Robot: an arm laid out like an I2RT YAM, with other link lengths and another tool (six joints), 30 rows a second.
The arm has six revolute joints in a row. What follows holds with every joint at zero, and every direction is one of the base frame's.
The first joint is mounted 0.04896 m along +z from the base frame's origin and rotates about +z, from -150 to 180 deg.
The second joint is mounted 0.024 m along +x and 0.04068 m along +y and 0.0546 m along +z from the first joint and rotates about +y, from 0 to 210 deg.
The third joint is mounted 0.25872 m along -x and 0.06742 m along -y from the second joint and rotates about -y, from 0 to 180 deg.
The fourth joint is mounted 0.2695 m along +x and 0.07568 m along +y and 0.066 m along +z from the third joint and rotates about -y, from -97 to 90 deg.
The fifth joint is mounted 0.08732 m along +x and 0.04 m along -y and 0.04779 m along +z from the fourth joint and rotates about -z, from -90 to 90 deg.
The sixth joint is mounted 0.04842 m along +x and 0.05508 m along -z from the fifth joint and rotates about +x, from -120 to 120 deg.
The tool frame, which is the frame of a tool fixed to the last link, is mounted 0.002 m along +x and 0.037 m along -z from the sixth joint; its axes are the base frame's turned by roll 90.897, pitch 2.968 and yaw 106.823 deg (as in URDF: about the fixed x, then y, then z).
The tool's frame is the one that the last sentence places.
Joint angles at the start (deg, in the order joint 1, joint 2, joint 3, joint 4, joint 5, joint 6):
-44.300, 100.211, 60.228, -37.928, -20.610, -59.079
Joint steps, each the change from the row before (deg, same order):
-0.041, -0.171, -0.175, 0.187, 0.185, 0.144
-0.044, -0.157, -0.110, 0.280, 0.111, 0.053
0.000, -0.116, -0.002, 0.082, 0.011, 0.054
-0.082, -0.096, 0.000, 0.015, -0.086, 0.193
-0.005, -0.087, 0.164, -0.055, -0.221, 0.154
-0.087, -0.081, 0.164, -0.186, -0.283, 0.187
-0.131, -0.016, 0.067, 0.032, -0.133, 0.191
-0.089, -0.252, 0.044, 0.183, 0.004, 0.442
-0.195, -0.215, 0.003, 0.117, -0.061, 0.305
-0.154, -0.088, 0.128, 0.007, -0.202, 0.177
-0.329, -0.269, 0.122, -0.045, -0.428, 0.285
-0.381, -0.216, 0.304, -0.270, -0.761, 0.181
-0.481, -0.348, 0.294, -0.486, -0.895, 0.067
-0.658, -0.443, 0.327, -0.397, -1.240, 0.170
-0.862, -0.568, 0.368, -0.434, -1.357, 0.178
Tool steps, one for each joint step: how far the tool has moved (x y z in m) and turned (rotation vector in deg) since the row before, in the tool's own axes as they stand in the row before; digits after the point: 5 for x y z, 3 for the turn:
0.00028, -0.00039, -0.00030, 0.047, -0.254, 0.137
-0.00021, -0.00005, -0.00051, -0.037, -0.340, -0.033
-0.00004, 0.00033, -0.00055, -0.069, -0.167, -0.036
0.00005, -0.00008, -0.00057, -0.183, -0.084, 0.184
-0.00018, 0.00089, -0.00093, -0.295, -0.059, 0.005
0.00001, 0.00040, -0.00103, -0.331, 0.051, 0.156
-0.00036, -0.00018, -0.00059, -0.235, -0.085, 0.210
-0.00020, 0.00053, -0.00156, -0.303, -0.430, 0.275
-0.00022, -0.00022, -0.00147, -0.295, -0.325, 0.288
-0.00046, 0.00014, -0.00120, -0.329, -0.146, 0.147
-0.00033, -0.00015, -0.00231, -0.627, -0.208, 0.285
-0.00050, 0.00021, -0.00274, -0.851, 0.013, 0.190
-0.00001, -0.00008, -0.00348, -0.919, 0.107, 0.176
-0.00032, -0.00011, -0.00437, -1.344, 0.022, 0.219
-0.00045, -0.00041, -0.00567, -1.526, -0.126, 0.285

